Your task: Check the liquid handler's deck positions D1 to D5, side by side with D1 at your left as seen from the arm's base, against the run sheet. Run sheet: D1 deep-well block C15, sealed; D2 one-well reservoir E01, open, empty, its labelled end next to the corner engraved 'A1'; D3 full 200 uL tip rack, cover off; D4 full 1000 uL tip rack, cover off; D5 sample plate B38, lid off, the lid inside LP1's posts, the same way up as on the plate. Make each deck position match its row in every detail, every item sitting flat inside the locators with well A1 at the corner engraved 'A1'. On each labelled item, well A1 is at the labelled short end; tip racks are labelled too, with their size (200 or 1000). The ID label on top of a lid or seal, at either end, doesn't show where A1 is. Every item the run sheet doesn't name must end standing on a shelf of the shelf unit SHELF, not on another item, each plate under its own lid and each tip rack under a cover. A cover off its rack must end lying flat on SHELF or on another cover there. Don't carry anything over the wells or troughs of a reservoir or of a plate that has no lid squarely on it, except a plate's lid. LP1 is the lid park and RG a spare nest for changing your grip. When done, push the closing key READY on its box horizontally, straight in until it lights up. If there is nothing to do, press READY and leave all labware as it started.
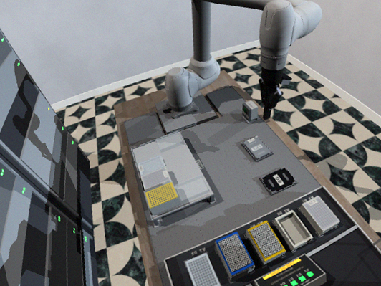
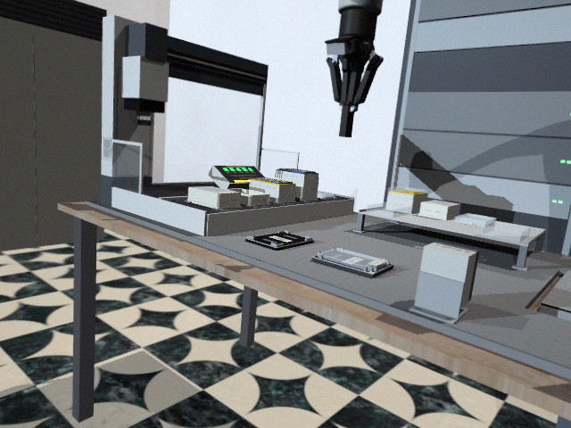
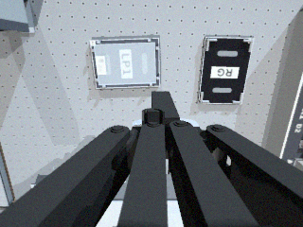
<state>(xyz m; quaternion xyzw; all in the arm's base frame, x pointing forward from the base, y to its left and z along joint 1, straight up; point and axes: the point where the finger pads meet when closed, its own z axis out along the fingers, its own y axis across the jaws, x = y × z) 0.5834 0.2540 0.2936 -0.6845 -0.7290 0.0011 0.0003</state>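
Right now my hand is 290 mm past the ready box, 80 mm to the right of it and 240 mm above it. Also, from my hand: RG nest (160 mm ahead, 300 mm below); then clear tip rack cover (80 mm ahead, 390 mm to the right, 230 mm below); then clear lid (60 mm behind, 10 mm to the left, 290 mm below).
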